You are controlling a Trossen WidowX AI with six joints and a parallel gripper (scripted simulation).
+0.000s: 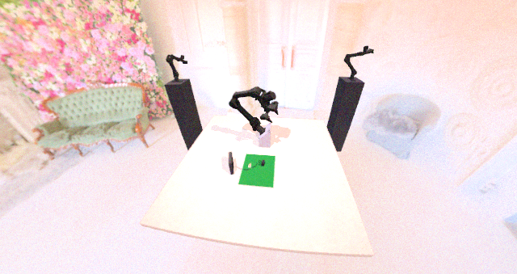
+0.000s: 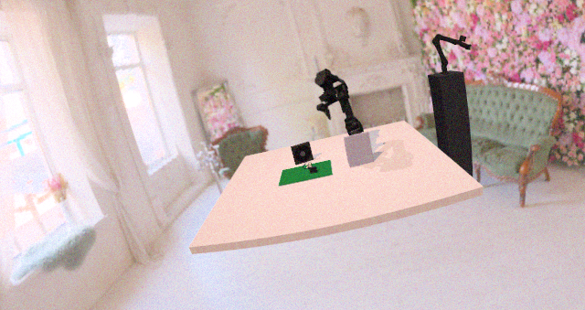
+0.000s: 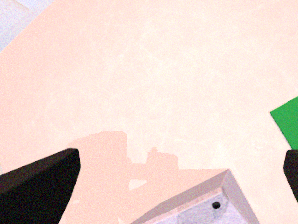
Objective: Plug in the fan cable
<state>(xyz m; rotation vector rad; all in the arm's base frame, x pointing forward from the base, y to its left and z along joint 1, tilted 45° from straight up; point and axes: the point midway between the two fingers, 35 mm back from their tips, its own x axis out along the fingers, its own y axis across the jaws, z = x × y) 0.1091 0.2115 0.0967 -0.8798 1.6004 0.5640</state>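
The dark fan plug lies 190 mm ahead of my gripper tip, 80 mm to the right of it and 290 mm below it. The rest, counted from my gripper tip: green board: 240 mm ahead, 120 mm to the right, 320 mm below; then black fan: 240 mm ahead, 310 mm to the right, 250 mm below.
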